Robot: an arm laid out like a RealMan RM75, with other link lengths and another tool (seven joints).
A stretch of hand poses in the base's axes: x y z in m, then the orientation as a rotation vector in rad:
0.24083, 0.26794, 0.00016, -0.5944, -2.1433, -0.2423
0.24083, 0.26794, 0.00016, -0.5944, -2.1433, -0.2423
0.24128, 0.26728, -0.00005, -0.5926, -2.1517, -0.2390
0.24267, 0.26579, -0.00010, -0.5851, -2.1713, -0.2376
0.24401, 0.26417, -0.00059, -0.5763, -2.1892, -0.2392
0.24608, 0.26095, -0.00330, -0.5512, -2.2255, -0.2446
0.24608, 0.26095, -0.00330, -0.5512, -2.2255, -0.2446
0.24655, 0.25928, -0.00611, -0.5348, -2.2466, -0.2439
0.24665, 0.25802, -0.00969, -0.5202, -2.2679, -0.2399
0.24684, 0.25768, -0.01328, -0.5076, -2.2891, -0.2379
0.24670, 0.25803, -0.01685, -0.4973, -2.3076, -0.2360
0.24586, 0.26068, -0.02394, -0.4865, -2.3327, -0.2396
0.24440, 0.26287, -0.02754, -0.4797, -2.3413, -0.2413
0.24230, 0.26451, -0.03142, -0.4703, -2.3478, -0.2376
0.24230, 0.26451, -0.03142, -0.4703, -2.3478, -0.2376
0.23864, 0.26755, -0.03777, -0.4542, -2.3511, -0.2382
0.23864, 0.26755, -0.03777, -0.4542, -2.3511, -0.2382
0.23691, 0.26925, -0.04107, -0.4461, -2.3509, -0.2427
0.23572, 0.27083, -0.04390, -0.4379, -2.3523, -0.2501
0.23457, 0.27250, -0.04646, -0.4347, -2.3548, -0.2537
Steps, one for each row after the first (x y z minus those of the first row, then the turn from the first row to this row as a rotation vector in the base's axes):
0.00000, 0.00000, 0.00000, 0.0000, 0.0000, 0.0000
0.00045, -0.00066, -0.00021, -0.0036, -0.0069, 0.0035
0.00184, -0.00215, -0.00026, -0.0063, -0.0245, 0.0117
0.00318, -0.00377, -0.00075, -0.0061, -0.0412, 0.0195
0.00525, -0.00699, -0.00346, -0.0017, -0.0751, 0.0395
0.00525, -0.00699, -0.00346, -0.0017, -0.0751, 0.0395
0.00572, -0.00866, -0.00627, -0.0011, -0.0938, 0.0535
0.00582, -0.00992, -0.00985, -0.0034, -0.1121, 0.0674
0.00601, -0.01026, -0.01344, -0.0052, -0.1310, 0.0791
0.00587, -0.00991, -0.01701, -0.0072, -0.1476, 0.0887
0.00503, -0.00726, -0.02410, -0.0071, -0.1718, 0.0973
0.00357, -0.00507, -0.02770, -0.0056, -0.1801, 0.1022
0.00147, -0.00343, -0.03158, -0.0062, -0.1849, 0.1106
0.00147, -0.00343, -0.03158, -0.0062, -0.1849, 0.1106
-0.00219, -0.00039, -0.03793, -0.0006, -0.1875, 0.1218
-0.00219, -0.00039, -0.03793, -0.0006, -0.1875, 0.1218
-0.00392, 0.00131, -0.04123, 0.0054, -0.1881, 0.1258
-0.00511, 0.00289, -0.04406, 0.0130, -0.1910, 0.1290
-0.00626, 0.00456, -0.04662, 0.0158, -0.1942, 0.1301

